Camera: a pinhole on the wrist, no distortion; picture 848 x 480 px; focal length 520.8 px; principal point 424.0 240.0 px. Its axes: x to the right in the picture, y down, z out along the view. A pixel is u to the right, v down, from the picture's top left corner.
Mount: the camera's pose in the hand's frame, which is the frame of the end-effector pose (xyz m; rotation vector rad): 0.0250 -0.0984 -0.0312 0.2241 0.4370 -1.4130
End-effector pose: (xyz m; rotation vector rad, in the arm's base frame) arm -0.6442 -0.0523 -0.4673 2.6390 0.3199 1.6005
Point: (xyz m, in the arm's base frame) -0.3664 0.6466 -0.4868
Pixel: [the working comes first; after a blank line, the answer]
In the camera's frame: 0.3698 0.0953 0.5583

769 329
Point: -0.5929 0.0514 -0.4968
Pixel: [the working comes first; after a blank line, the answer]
In the camera's frame: -0.0428 -0.0177 0.0865

166 134
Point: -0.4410 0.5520 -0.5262
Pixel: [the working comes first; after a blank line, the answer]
In the camera's frame: 0.3165 0.0280 0.4651

778 271
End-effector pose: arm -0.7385 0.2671 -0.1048 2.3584 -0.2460 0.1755
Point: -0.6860 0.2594 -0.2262
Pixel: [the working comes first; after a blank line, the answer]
In the camera's frame: -0.0621 -0.0088 0.1098

130 198
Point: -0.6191 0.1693 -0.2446
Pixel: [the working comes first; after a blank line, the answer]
In the camera's frame: -0.1210 0.0597 0.1788

71 414
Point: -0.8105 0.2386 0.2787
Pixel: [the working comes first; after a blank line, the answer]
In the camera's frame: -0.2602 0.0690 -0.3651

behind the camera
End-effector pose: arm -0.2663 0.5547 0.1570 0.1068 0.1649 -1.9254
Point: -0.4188 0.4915 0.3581
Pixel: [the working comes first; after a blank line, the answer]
In the camera's frame: -0.0640 0.0244 0.2386

284 293
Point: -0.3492 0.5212 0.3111
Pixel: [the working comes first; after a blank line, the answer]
In the camera's frame: -0.0988 -0.0053 0.1622

107 223
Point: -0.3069 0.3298 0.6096
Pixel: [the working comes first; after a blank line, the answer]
In the camera's frame: -0.3040 0.0873 0.4394

64 343
